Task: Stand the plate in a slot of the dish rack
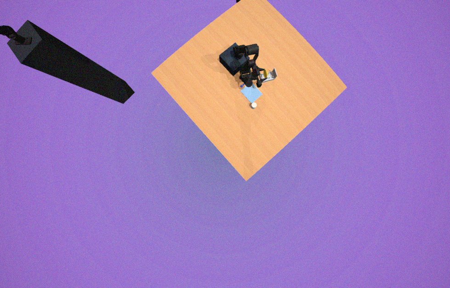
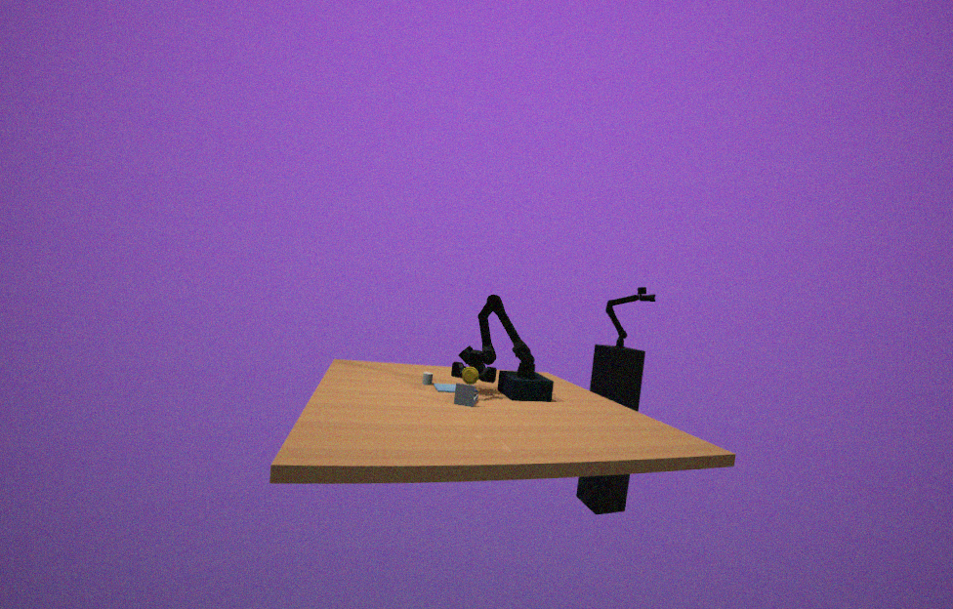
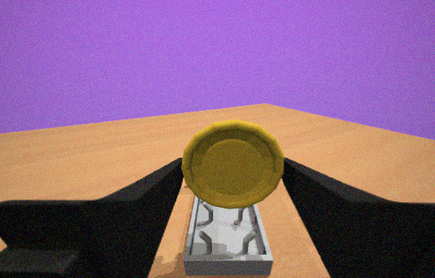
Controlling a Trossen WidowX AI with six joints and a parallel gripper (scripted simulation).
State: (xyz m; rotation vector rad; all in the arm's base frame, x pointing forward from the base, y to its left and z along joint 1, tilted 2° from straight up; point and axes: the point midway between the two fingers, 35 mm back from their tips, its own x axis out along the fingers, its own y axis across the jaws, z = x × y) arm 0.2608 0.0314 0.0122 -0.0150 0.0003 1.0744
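Now: the dish rack 10 mm ahead of my gripper tip, 30 mm to the left of it and 70 mm below it. From my gripper tip the other things lie so: yellow plate 10 mm to the right; light blue mat 20 mm ahead, 170 mm to the right, 90 mm below; white cup 120 mm ahead, 240 mm to the right, 70 mm below.
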